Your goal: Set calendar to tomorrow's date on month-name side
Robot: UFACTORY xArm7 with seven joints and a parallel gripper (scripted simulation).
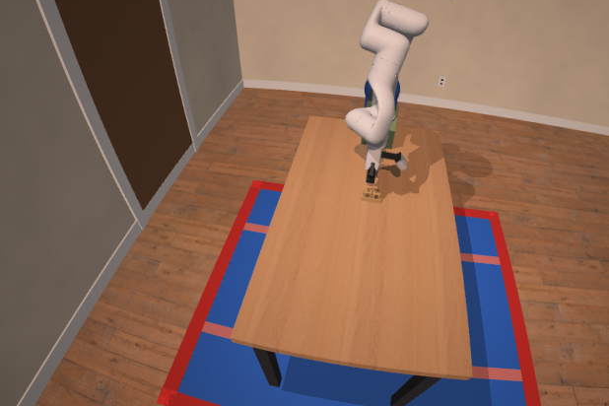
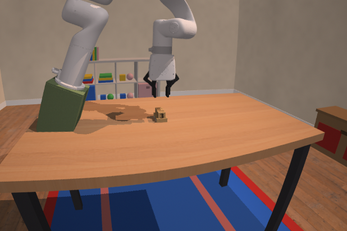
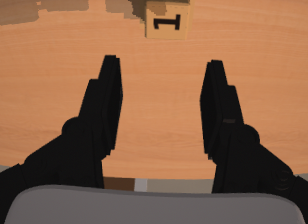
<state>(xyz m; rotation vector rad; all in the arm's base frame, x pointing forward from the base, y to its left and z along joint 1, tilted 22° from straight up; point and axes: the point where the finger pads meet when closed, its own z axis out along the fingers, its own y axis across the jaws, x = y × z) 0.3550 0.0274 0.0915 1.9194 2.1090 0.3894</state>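
The wooden digit cube lies 100 mm below my hand. The rest, counted from my hand: low tray 20 mm to the left, 110 mm below; then wooden cube 30 mm to the left, 100 mm below.
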